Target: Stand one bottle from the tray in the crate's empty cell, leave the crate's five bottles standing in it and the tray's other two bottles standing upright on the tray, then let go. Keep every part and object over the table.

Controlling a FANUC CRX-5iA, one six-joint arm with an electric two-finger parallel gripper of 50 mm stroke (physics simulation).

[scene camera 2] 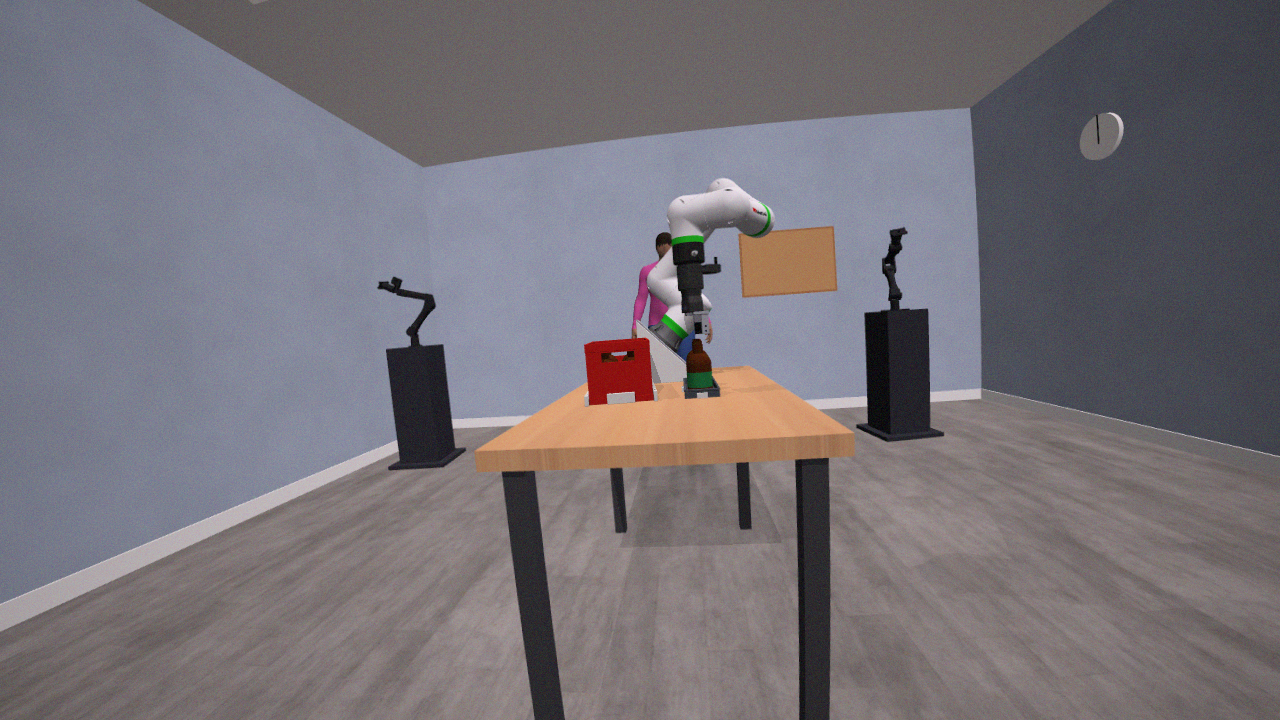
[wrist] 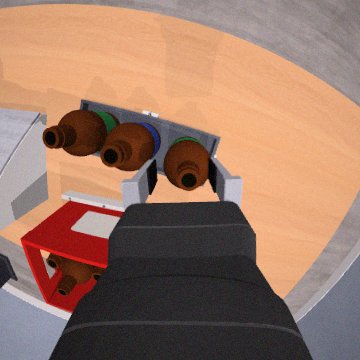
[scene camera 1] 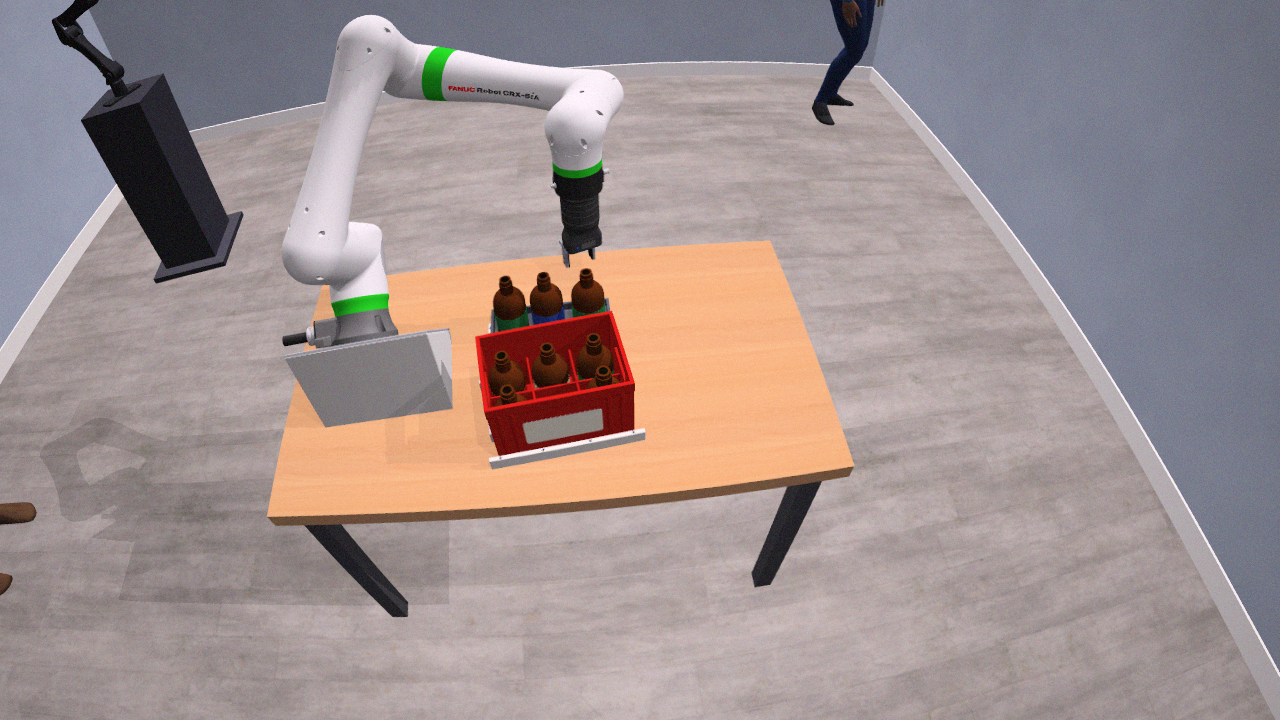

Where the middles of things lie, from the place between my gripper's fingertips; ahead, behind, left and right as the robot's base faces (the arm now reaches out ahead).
Scene:
My gripper is now 80 mm past the blue-label bottle (scene camera 1: 546, 301), 10 mm to the left of it and 100 mm above it. Also, from my hand: white crate rail (scene camera 1: 627, 437) 100 mm behind, 350 mm to the right, 160 mm below.

